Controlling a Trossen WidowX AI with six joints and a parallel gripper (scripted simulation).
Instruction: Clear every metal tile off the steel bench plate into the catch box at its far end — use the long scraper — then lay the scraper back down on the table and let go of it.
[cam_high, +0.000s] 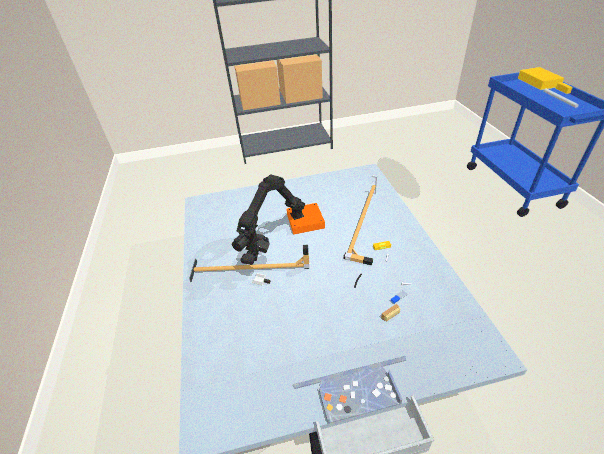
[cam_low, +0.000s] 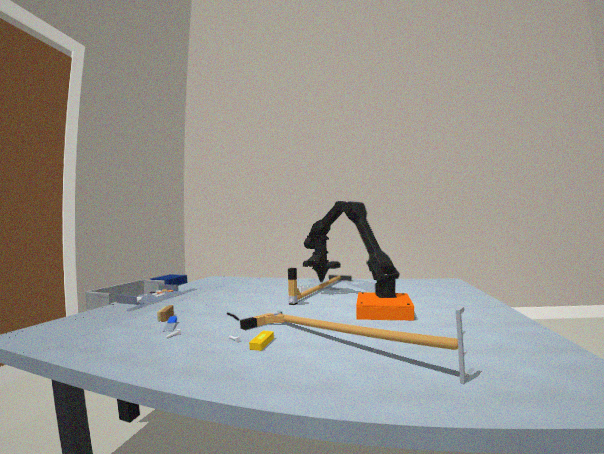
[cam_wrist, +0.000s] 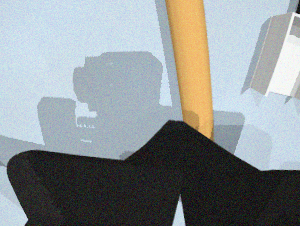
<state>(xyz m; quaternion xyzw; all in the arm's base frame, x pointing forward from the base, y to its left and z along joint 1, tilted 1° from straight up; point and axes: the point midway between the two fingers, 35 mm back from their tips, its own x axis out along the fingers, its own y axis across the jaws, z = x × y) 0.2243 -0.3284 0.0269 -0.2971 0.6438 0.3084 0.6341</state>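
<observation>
Right now the scraper is 30 mm to the right of my gripper tip, 20 mm above it and 10 mm ahead of it. From my gripper tip the other things lie so: white-and-black piece (110 mm ahead, 40 mm below); yellow block (630 mm to the left, 180 mm ahead, 30 mm below); black curved strip (400 mm to the left, 320 mm ahead, 40 mm below).
</observation>
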